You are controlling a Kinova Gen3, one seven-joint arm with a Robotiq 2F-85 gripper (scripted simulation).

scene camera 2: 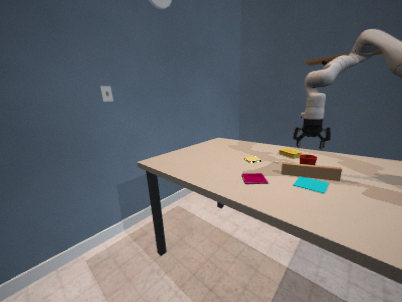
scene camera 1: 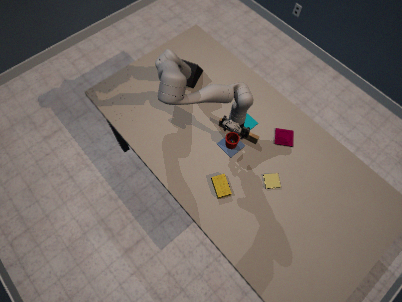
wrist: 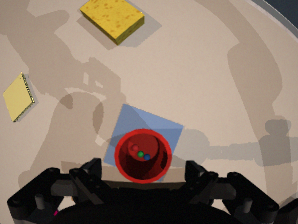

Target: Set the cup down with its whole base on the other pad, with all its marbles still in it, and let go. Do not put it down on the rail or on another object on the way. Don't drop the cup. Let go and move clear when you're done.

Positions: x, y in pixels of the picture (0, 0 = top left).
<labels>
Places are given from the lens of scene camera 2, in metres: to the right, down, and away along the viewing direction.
wooden rail (scene camera 2: 310, 171): 0.50, 0.09, 0.81
</labels>
